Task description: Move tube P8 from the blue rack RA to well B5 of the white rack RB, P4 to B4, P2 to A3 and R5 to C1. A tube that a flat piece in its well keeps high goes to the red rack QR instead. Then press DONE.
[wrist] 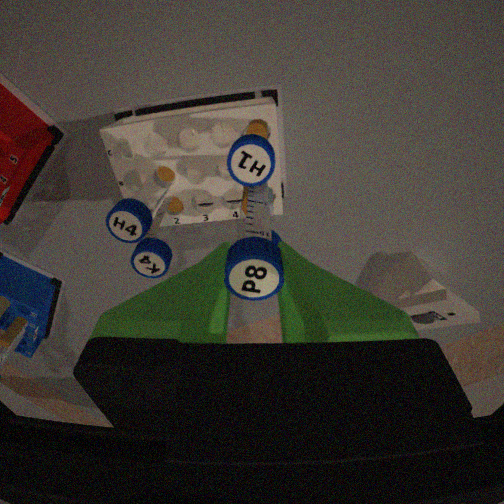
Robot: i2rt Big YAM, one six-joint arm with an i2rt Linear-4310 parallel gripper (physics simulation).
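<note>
My gripper (254, 300) has green fingers and is shut on the tube capped P8 (254, 269). It holds the tube upright, in front of the white rack RB (197, 160), apart from it. The rack's front row shows column numbers 2, 3 and 4. Three blue-capped tubes stand in rack RB: H1 (251, 160) at the right, H4 (129, 220) and K4 (151, 257) at the front left. The blue source rack RA (25, 305) is at the left edge, only partly in view. Tubes P4, P2 and R5 are not visible.
A red rack (22, 150) sits at the upper left edge. A small white box with a dark label (435, 307) lies at the right. The black gripper body (270, 400) fills the lower part of the view.
</note>
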